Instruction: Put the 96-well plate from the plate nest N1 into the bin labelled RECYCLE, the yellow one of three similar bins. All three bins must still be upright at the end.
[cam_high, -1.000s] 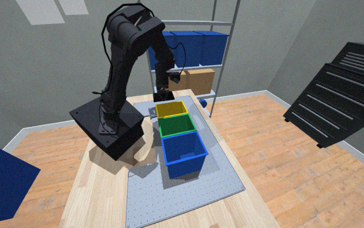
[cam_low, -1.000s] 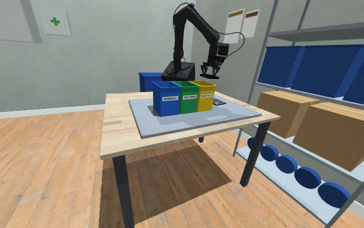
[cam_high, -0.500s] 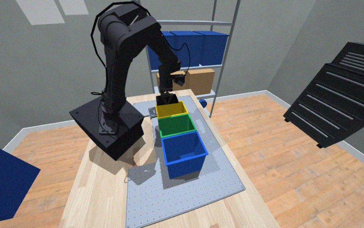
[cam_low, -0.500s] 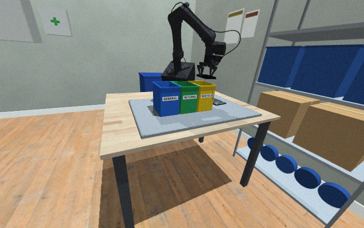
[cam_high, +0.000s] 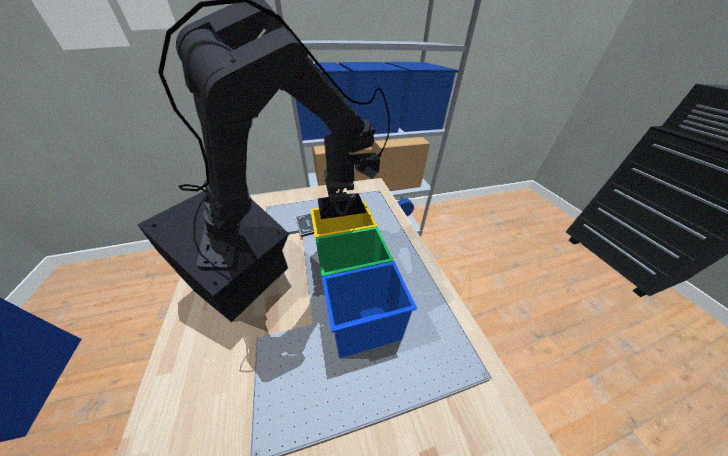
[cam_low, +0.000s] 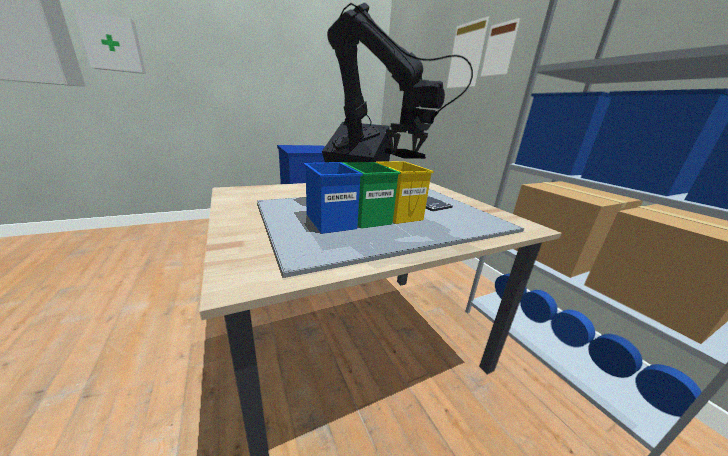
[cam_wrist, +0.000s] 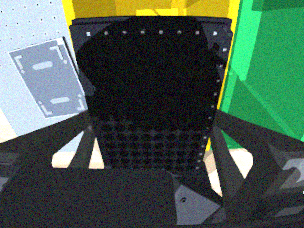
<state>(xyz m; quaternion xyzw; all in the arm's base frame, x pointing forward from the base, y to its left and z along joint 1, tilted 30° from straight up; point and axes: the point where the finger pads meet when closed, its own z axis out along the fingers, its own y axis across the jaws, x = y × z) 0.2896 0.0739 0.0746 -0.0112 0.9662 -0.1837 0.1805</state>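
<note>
The black 96-well plate is right at my hand. From my hand the other things lie so: green returns bin 14 cm below, 13 cm to the right; then yellow recycle bin 14 cm below; then blue general bin 27 cm to the right, 14 cm below.
</note>
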